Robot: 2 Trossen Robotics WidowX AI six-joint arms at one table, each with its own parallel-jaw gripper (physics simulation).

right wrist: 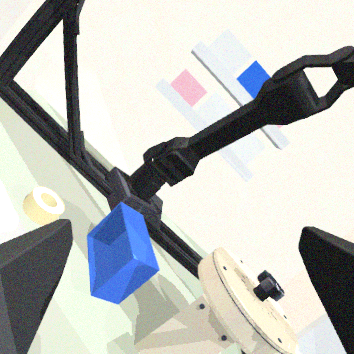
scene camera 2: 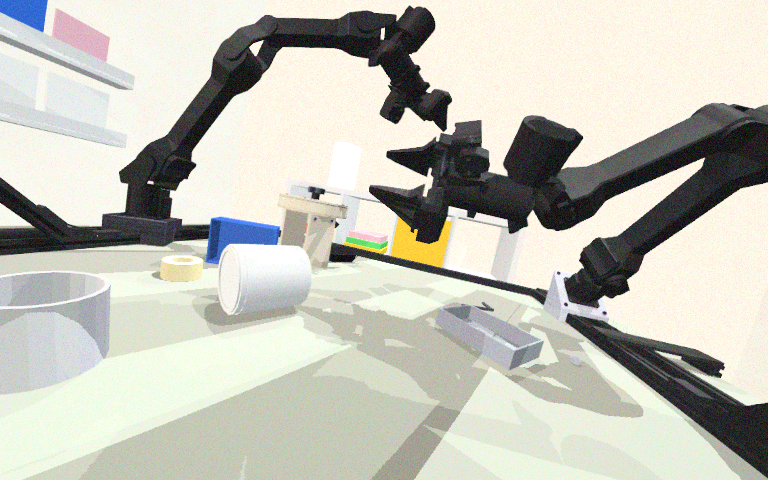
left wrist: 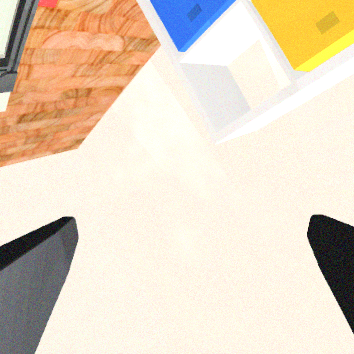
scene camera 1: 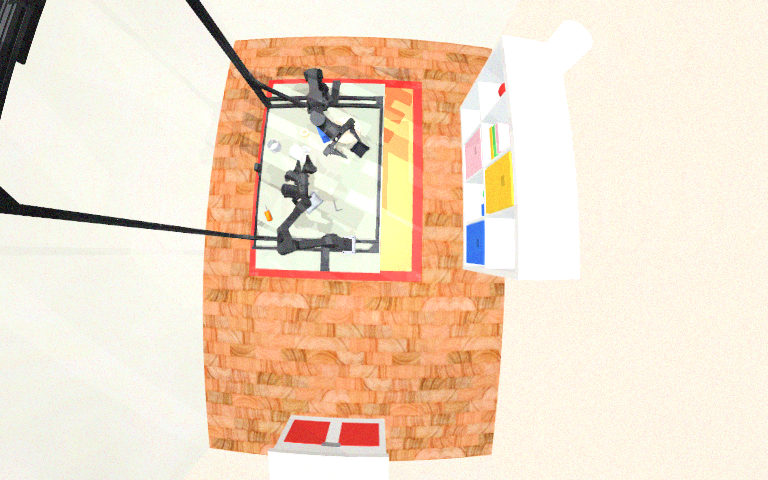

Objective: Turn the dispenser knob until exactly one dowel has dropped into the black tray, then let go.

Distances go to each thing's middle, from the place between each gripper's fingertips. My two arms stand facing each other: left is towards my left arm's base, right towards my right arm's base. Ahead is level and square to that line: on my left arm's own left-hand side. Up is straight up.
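My right gripper is 17 cm above the white cylinder (scene camera 2: 251, 278), 12 cm to the right of it and 5 cm past it. The blue box (scene camera 2: 223, 231) is 17 cm below my right hand, 22 cm to the left of it and 10 cm ahead of it. I find the tape roll (scene camera 2: 179, 268) 19 cm below my right hand, 25 cm to the left of it and 1 cm behind it, whereas the grey tray (scene camera 2: 509, 346) is 19 cm below my right hand, 19 cm to the right of it and 4 cm behind it.
My left hand is 37 cm above the grey tray, 8 cm to the left of it and 31 cm past it. The white cylinder is 35 cm below my left hand, 23 cm to the left of it and 32 cm behind it. The blue box is 34 cm below my left hand, 33 cm to the left of it and 17 cm behind it, and the tape roll is 37 cm below my left hand, 36 cm to the left of it and 28 cm behind it.
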